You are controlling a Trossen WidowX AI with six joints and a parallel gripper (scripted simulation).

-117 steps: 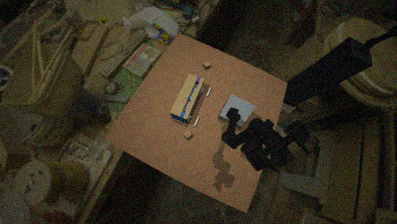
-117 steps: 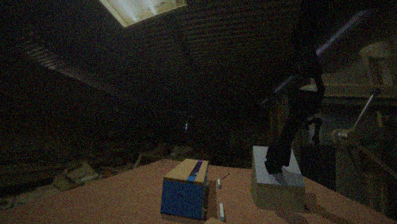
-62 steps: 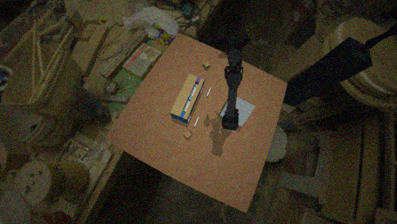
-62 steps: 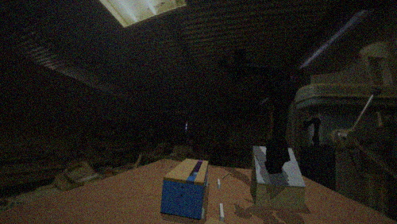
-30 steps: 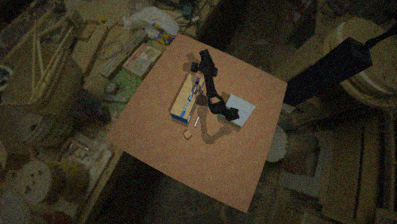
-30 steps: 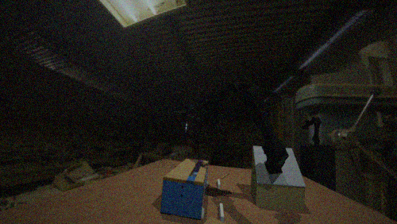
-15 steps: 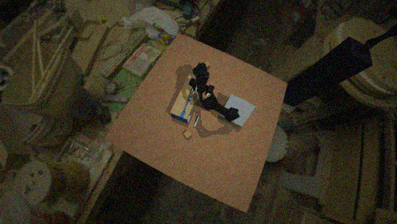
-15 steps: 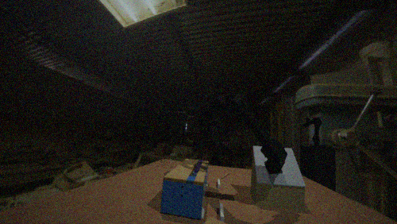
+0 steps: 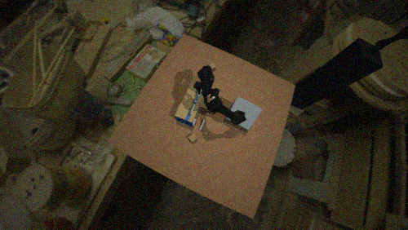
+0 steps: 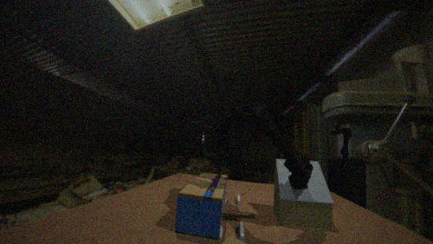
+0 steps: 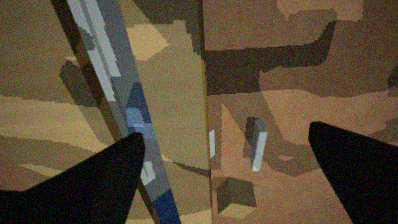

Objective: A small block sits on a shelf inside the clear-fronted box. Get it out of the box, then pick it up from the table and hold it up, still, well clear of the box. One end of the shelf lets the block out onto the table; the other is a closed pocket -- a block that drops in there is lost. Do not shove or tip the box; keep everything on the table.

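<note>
My gripper tip is 90 mm above the box, 40 mm to the right of it and 40 mm short of it. Round my gripper tip: small blue block (60 mm below, 60 mm ahead, 40 mm to the left).
</note>
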